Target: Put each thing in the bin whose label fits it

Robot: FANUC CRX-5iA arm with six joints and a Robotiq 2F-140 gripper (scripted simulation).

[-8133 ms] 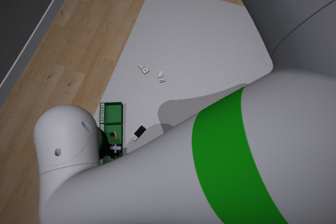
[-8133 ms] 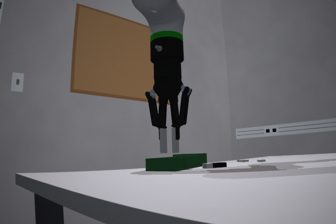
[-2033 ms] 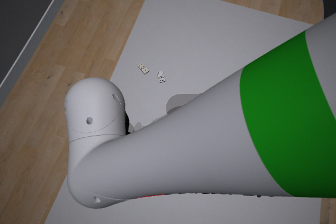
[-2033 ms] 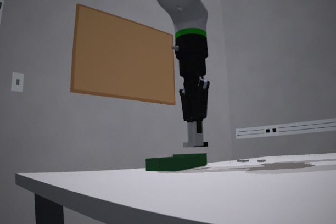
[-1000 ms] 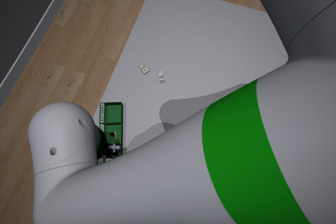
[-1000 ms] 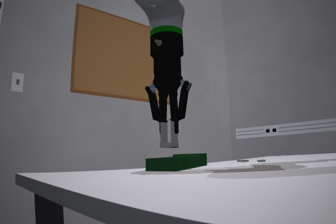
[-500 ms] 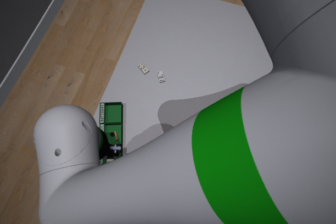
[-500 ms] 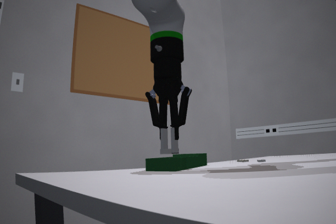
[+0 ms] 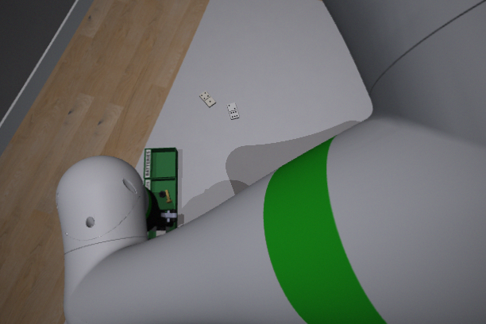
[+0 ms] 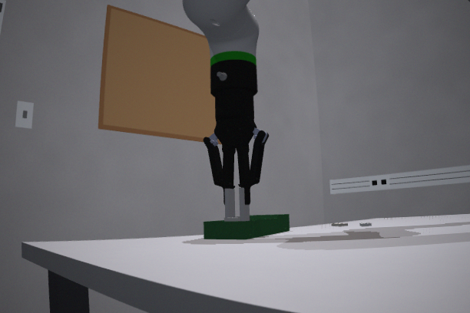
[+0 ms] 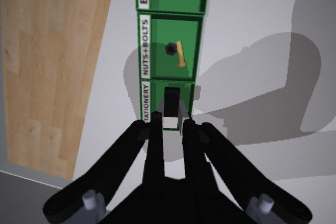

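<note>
My gripper is now 1 cm to the right of the black-and-white eraser and 3 cm above it. Also, from my hand: brass bolt 7 cm to the right, 5 cm below; black nut 2 cm ahead, 8 cm to the right, 5 cm below; grey sharpener 5 cm below.
</note>
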